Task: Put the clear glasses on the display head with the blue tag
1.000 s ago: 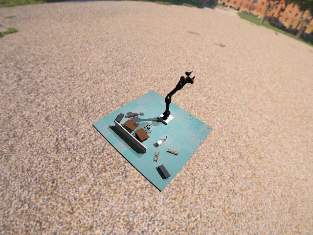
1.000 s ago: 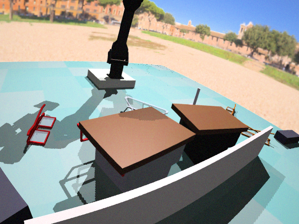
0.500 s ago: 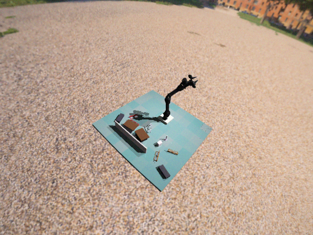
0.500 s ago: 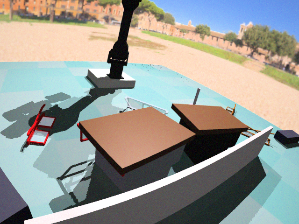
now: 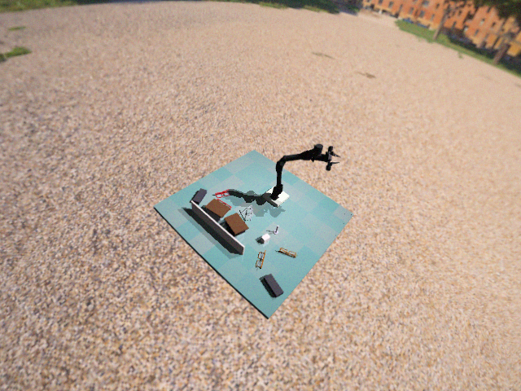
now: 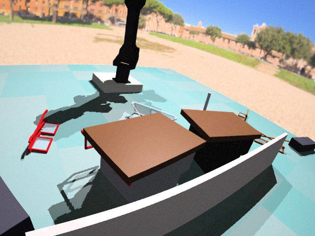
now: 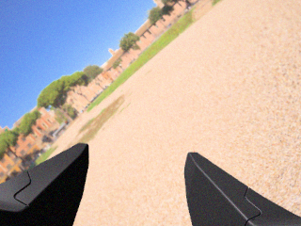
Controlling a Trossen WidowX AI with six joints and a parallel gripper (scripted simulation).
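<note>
The thin post lies 50 cm ahead of my gripper tip, 9 cm to the right of it and 56 cm below it. Round my gripper tip: white box 63 cm ahead, 9 cm to the right, 56 cm below; then light grey display head 74 cm ahead, 52 cm to the right, 53 cm below; then black display head 72 cm ahead, 30 cm to the right, 53 cm below.
</note>
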